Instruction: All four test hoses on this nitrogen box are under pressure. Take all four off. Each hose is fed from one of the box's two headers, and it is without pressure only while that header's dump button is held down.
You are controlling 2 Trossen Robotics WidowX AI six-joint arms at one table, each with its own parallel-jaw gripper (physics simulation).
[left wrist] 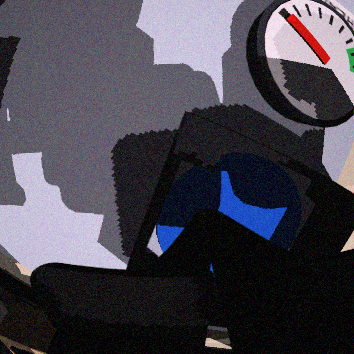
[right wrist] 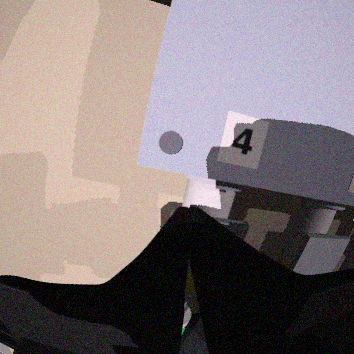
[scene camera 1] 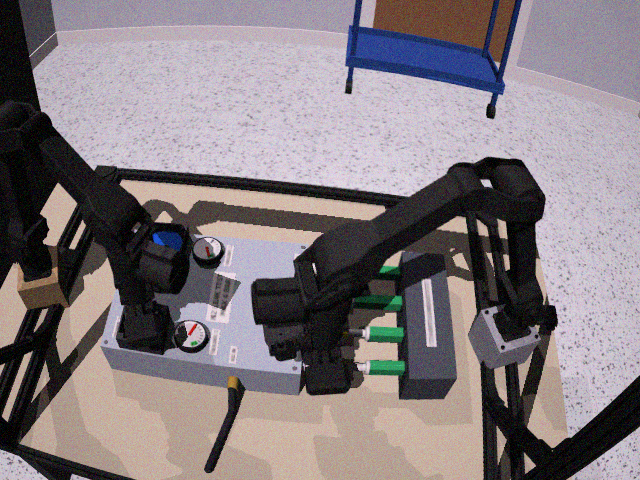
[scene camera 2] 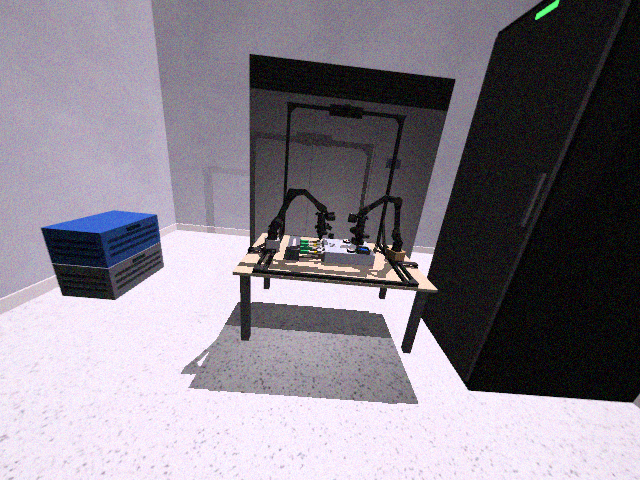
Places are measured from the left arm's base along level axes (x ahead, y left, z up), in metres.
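Pixels of known places: left gripper, fingertip midpoint: point(left wrist: 206, 218) point(scene camera 2: 357, 243); right gripper, fingertip midpoint: point(right wrist: 186, 216) point(scene camera 1: 314, 365) point(scene camera 2: 320, 240); left arm's base, origin of the base link: point(scene camera 1: 37, 267) point(scene camera 2: 396, 250); right arm's base, origin of the base link: point(scene camera 1: 511, 324) point(scene camera 2: 272, 238).
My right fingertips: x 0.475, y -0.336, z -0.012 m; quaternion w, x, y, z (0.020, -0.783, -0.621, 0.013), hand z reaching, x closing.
Observation:
Ahead of a thing's pixels: the offset from my right fingertips to its top centre. "*": to the spot under its first point.
The grey nitrogen box point(scene camera 1: 261, 286) point(scene camera 2: 349, 257) point(right wrist: 263, 63) lies on the table. Four green hoses {* dx +0.140, dy +0.025, dz -0.007 m} point(scene camera 1: 385, 333) run from its right side into a dark block {* dx +0.204, dy -0.010, dz +0.009 m} point(scene camera 1: 428, 333). My left gripper point(scene camera 1: 158, 244) point(scene camera 2: 359, 236) point(left wrist: 206, 218) is shut and empty, its fingertips over the blue dump button point(scene camera 1: 170, 239) point(left wrist: 253, 211). The gauge point(scene camera 1: 208, 249) point(left wrist: 309, 60) beside it has its red needle away from the green mark. My right gripper point(scene camera 1: 342, 370) point(scene camera 2: 323, 232) point(right wrist: 186, 216) is shut and empty, its tips at the coupling under port label 4 {* dx -0.029, dy +0.025, dz +0.009 m} point(right wrist: 243, 141). The second button is hidden by my left arm.
A second gauge {* dx -0.179, dy +0.096, dz +0.023 m} point(scene camera 1: 191, 335) sits at the box's front left. A black supply hose {* dx -0.171, dy -0.051, dz -0.058 m} point(scene camera 1: 225, 429) leaves the box's front. A black frame point(scene camera 1: 247, 183) rims the table. A blue cart point(scene camera 1: 423, 57) stands behind. Stacked crates point(scene camera 2: 118, 252) and a black cabinet point(scene camera 2: 509, 214) stand on the floor.

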